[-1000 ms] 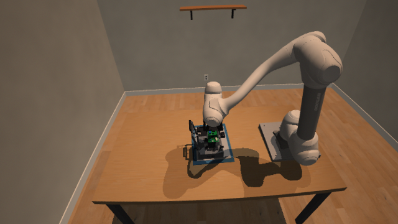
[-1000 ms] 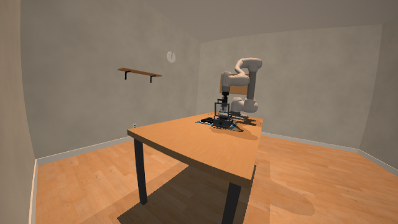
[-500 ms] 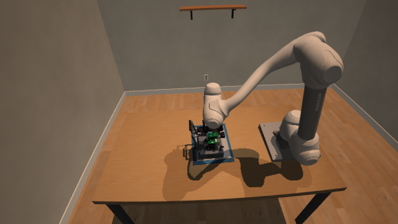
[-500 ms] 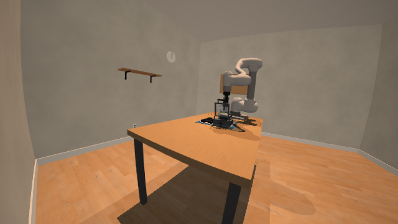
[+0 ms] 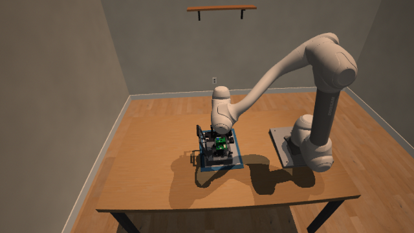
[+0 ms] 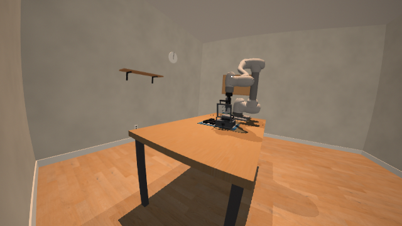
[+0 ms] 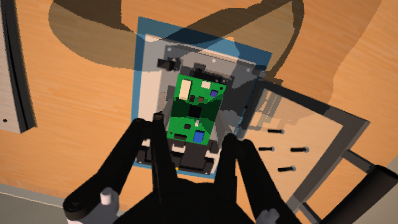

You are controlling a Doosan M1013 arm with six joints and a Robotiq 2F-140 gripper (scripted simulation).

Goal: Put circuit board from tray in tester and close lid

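My hand is 2 cm above the green circuit board. From my hand the other things lie so: dark block 7 cm below, 6 cm to the left, 6 cm behind; then tester lid 13 cm ahead, 3 cm above.
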